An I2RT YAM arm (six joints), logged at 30 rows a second.
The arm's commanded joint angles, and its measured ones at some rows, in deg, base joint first. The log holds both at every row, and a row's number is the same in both.
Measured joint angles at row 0:
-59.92 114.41 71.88 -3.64 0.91 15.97
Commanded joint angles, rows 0 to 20:
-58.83 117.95 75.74 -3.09 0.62 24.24
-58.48 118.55 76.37 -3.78 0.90 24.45
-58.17 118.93 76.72 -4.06 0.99 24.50
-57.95 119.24 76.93 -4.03 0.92 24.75
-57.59 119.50 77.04 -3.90 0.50 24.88
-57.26 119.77 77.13 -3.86 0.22 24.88
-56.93 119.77 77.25 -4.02 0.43 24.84
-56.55 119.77 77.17 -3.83 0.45 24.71
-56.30 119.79 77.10 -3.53 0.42 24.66
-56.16 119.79 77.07 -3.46 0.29 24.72
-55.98 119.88 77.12 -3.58 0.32 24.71
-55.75 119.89 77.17 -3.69 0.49 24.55
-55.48 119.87 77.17 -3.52 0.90 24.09
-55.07 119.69 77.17 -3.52 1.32 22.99
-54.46 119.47 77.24 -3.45 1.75 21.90
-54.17 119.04 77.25 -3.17 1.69 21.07
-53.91 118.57 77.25 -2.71 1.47 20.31
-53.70 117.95 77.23 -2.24 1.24 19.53
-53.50 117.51 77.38 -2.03 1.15 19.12
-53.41 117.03 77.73 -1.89 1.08 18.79
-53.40 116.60 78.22 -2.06 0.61 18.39
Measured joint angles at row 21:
-54.11 118.67 76.84 -3.70 0.82 21.19
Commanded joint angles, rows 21 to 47:
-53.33 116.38 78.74 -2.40 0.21 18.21
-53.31 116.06 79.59 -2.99 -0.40 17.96
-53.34 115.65 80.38 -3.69 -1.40 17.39
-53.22 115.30 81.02 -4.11 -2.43 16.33
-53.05 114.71 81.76 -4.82 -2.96 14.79
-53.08 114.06 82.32 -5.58 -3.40 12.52
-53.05 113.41 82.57 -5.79 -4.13 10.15
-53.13 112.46 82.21 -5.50 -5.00 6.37
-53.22 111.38 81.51 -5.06 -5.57 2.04
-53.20 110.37 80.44 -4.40 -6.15 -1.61
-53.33 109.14 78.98 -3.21 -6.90 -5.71
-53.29 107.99 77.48 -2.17 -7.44 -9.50
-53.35 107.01 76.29 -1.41 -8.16 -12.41
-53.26 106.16 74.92 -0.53 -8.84 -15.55
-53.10 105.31 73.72 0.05 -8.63 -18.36
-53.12 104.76 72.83 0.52 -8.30 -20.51
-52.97 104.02 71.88 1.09 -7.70 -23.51
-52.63 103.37 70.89 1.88 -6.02 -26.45
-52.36 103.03 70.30 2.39 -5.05 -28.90
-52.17 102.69 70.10 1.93 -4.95 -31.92
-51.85 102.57 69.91 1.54 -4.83 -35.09
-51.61 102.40 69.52 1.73 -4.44 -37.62
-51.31 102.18 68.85 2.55 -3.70 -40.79
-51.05 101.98 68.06 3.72 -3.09 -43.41
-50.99 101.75 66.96 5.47 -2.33 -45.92
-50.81 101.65 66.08 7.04 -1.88 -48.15
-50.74 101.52 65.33 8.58 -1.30 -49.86
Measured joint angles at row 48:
-51.48 102.72 68.01 0.84 -4.56 -27.55
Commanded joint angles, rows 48 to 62:
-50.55 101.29 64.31 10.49 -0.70 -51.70
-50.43 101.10 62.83 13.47 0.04 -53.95
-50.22 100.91 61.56 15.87 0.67 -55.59
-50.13 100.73 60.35 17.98 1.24 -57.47
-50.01 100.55 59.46 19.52 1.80 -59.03
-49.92 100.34 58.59 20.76 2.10 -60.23
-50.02 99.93 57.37 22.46 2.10 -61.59
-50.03 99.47 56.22 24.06 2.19 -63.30
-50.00 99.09 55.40 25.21 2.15 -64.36
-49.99 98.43 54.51 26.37 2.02 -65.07
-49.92 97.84 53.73 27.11 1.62 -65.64
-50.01 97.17 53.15 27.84 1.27 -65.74
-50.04 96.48 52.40 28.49 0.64 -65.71
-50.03 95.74 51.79 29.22 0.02 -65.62
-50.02 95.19 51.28 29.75 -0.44 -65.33
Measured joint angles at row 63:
-50.39 97.76 53.56 18.17 -0.25 -56.55
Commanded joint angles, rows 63 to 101:
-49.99 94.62 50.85 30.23 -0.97 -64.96
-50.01 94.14 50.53 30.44 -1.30 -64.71
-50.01 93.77 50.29 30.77 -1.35 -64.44
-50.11 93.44 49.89 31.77 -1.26 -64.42
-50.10 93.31 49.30 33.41 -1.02 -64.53
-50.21 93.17 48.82 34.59 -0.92 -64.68
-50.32 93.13 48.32 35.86 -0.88 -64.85
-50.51 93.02 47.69 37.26 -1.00 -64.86
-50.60 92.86 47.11 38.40 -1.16 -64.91
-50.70 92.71 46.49 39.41 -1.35 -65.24
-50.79 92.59 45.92 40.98 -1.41 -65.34
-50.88 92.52 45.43 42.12 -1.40 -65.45
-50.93 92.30 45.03 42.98 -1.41 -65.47
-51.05 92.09 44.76 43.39 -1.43 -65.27
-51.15 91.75 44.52 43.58 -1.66 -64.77
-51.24 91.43 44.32 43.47 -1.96 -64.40
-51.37 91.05 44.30 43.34 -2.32 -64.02
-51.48 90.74 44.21 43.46 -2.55 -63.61
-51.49 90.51 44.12 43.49 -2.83 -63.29
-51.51 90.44 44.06 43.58 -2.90 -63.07
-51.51 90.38 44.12 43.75 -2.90 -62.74
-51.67 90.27 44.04 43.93 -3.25 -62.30
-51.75 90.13 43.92 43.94 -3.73 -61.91
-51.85 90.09 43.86 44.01 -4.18 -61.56
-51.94 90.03 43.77 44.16 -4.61 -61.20
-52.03 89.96 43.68 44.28 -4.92 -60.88
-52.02 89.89 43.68 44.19 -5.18 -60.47
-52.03 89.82 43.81 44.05 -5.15 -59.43
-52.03 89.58 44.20 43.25 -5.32 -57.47
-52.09 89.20 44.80 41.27 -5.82 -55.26
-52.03 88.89 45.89 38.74 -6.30 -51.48
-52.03 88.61 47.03 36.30 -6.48 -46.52
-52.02 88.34 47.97 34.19 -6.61 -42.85
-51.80 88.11 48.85 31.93 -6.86 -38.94
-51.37 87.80 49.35 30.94 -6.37 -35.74
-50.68 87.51 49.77 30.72 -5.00 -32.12
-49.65 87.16 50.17 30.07 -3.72 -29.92
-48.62 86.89 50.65 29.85 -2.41 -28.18
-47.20 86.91 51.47 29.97 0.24 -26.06
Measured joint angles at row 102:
-50.30 88.09 48.80 33.21 -3.97 -46.22
